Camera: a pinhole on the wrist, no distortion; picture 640 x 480 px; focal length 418.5 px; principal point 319.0 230.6 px. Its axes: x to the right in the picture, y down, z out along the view. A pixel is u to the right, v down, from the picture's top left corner.
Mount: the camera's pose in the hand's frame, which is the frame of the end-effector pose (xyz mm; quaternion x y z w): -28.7 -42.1 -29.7 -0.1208 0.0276 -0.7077 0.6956
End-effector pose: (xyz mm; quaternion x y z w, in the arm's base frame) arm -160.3 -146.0 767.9 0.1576 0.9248 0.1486 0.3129
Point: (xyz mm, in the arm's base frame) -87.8 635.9 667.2
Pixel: outside the picture
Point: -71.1 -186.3 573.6
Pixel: 466.6 235.9
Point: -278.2 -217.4 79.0
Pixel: outside the picture
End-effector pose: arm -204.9 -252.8 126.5 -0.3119 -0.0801 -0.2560 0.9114
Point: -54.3 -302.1 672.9
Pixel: 548.4 457.6
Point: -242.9 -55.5 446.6
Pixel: 390.3 154.1
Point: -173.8 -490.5 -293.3
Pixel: behind the camera
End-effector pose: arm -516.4 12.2 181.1 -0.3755 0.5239 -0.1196 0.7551
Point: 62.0 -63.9 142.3
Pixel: 450.8 413.0
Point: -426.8 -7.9 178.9
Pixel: 327.5 439.0
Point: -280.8 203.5 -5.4
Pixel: 61.1 325.1
